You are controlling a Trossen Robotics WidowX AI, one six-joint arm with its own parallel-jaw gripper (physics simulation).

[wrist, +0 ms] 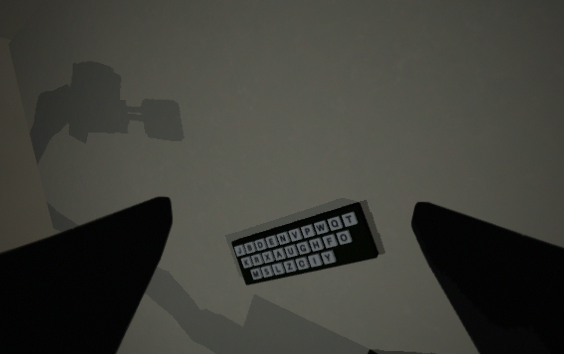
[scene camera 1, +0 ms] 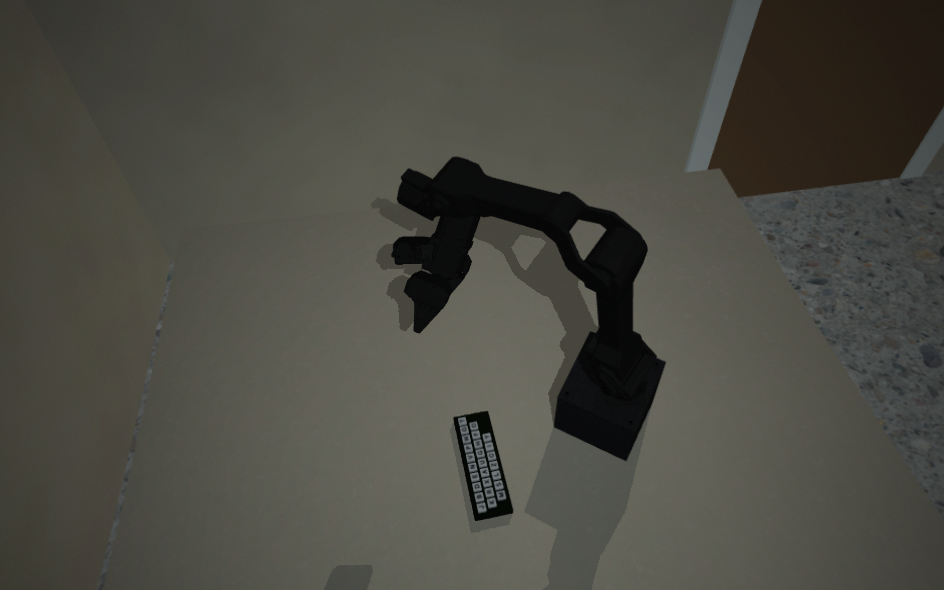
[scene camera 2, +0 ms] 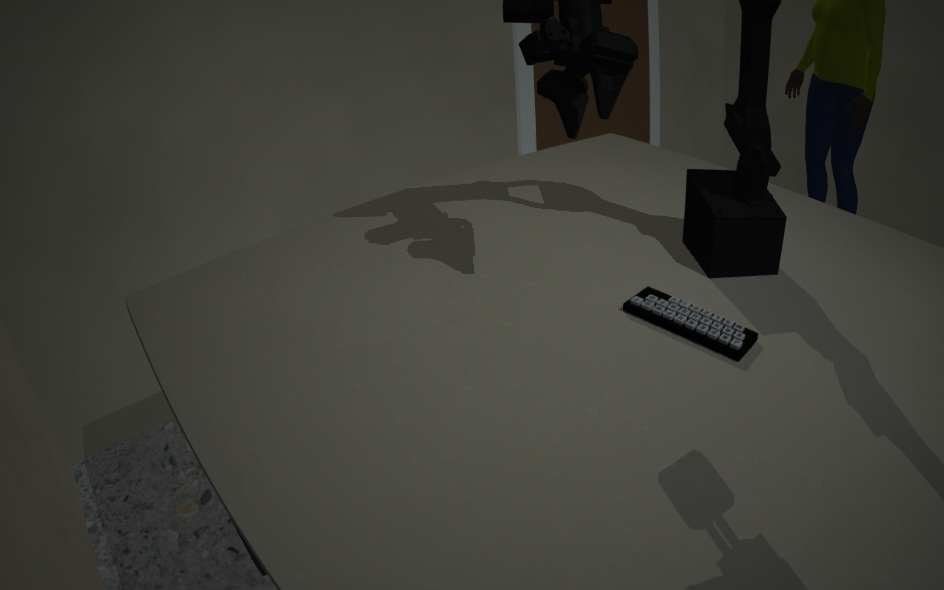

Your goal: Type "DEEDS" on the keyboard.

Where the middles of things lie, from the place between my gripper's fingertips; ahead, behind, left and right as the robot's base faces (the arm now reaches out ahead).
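Black keyboard (scene camera 2: 649, 304): from my hand, 120 mm to the left, 90 mm behind, 240 mm below.
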